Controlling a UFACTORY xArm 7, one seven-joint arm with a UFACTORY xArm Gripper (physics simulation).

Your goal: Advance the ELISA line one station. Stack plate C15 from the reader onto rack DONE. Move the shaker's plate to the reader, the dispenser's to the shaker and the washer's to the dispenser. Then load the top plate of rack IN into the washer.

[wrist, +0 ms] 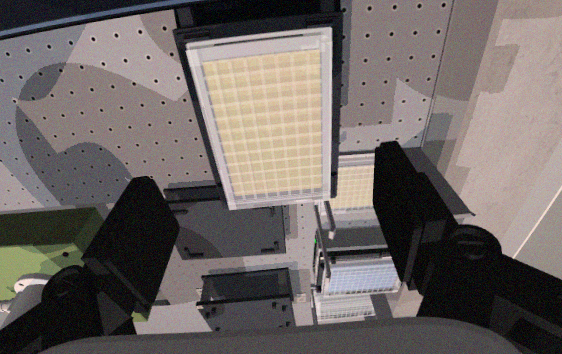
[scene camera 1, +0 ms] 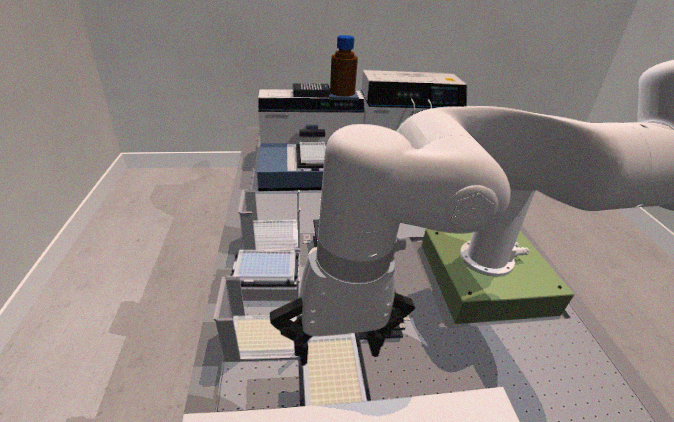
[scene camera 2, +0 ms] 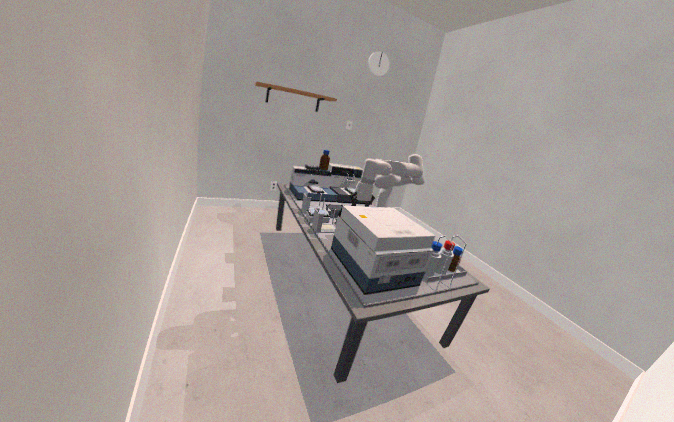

Scene:
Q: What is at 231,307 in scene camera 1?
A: A DONE rack.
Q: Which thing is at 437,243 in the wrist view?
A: The gripper.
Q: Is the gripper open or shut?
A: Open.

